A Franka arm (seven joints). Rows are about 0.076 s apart.
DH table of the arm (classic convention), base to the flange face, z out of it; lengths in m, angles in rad. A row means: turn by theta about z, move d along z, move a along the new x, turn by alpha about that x. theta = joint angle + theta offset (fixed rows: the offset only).
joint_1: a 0, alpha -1.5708, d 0.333, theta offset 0
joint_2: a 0, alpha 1.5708, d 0, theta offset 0
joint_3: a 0.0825, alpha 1.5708, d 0.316, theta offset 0
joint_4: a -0.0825, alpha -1.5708, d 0, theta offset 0
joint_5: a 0, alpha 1.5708, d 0.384, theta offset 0
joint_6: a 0.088, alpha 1.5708, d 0, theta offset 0
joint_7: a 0, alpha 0, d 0.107, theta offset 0
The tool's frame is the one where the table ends.
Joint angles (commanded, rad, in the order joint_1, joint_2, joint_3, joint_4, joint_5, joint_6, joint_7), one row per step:
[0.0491, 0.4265, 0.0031, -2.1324, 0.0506, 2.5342, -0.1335]
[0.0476, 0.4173, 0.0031, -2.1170, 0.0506, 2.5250, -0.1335]
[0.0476, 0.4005, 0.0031, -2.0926, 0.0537, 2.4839, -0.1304]
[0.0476, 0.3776, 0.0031, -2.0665, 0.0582, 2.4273, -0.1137]
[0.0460, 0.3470, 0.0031, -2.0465, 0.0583, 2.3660, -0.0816]
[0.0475, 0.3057, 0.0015, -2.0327, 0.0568, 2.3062, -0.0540]
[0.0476, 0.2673, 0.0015, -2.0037, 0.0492, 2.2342, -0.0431]
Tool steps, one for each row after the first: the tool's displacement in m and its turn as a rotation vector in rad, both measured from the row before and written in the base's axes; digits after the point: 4 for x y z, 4 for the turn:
[0.0060, -0.0005, 0.0102, 0.0011, -0.0154, -0.0012]
[0.0065, 0.0006, 0.0154, 0.0035, 0.0001, -0.0043]
[0.0054, 0.0007, 0.0187, 0.0046, 0.0084, -0.0182]
[0.0025, -0.0003, 0.0209, 0.0014, 0.0120, -0.0313]
[0.0001, 0.0004, 0.0251, -0.0003, 0.0058, -0.0241]
[0.0019, 0.0005, 0.0290, -0.0037, 0.0048, -0.0028]

